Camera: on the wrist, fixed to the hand. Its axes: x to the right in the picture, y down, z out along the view.
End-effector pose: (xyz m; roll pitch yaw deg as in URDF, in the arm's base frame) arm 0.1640 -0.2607 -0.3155 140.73 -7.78 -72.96
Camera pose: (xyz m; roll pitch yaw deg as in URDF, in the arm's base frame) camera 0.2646 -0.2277 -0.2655 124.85 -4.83 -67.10
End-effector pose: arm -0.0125 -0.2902 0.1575 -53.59 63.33 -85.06
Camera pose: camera -0.1285 -0.2825 0.1434 -77.18 58.70 -94.59
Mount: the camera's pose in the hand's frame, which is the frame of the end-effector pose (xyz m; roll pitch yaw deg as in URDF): 0.0047 -0.0504 -0.1056 -15.32 1.44 -6.37
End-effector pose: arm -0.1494 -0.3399 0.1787 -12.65 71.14 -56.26
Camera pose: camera -0.2570 -0.3089 0.1445 -46.32 70.09 -75.77
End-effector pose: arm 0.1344 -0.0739 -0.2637 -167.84 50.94 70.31
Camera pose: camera 0.1397 0.0212 -0.1956 -176.36 47.84 79.15
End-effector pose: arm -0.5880 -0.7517 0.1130 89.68 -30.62 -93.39
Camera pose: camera -0.4846 -0.7879 0.0715 73.73 -24.23 -91.85
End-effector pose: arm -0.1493 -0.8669 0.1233 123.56 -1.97 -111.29
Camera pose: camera -0.0428 -0.9128 0.1398 108.34 2.54 -106.57
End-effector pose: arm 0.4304 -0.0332 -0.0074 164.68 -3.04 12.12
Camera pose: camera 0.4143 0.0416 0.0813 149.11 -2.73 18.65
